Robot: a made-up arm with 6 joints.
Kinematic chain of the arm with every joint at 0, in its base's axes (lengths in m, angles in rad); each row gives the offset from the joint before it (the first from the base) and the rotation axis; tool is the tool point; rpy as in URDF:
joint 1: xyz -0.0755 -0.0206 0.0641 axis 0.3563 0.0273 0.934
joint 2: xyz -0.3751 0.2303 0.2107 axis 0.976 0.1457 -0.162
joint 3: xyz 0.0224 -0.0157 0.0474 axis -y
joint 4: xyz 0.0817 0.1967 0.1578 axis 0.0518 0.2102 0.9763
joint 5: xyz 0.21 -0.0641 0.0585 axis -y
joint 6: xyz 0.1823 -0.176 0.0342 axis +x
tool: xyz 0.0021 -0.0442 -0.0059 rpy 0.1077 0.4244 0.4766
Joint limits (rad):
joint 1: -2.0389..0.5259
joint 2: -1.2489..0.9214
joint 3: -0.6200..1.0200
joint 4: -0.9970..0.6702
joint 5: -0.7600..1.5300
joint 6: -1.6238..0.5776
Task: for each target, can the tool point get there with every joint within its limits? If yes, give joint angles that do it. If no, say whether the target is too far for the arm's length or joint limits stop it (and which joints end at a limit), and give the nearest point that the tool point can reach.
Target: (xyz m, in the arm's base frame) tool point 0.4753 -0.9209 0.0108
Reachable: no: joint limits stop it (at a limit: joint 1, joint 2, joint 4) | nearest point 0.4335 -0.4068 0.0415 | short by 0.517 m
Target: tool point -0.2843 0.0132 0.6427
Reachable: yes | joints -0.2938 0.1328 0.3293 -0.5845 -0.2030 -0.8979
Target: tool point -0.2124 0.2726 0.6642
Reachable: yes | joints -1.1410 0.6617 0.5678 0.1358 0.7861 -0.9208
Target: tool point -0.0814 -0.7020 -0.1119
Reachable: no: joint limits stop it (at a limit: joint 1, joint 2, joint 3, joint 4, joint 6) | nearest point 0.1307 -0.3540 0.0429 | short by 0.436 m
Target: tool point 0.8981 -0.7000 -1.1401
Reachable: no: too far | nearest point 0.8568 -0.1269 -0.1803 | short by 1.119 m
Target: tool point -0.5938 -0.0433 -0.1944
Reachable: no: joint limits stop it (at a limit: joint 2, joint 3, joint 4, joint 5) | nearest point -0.5888 -0.0372 0.1864 | short by 0.381 m
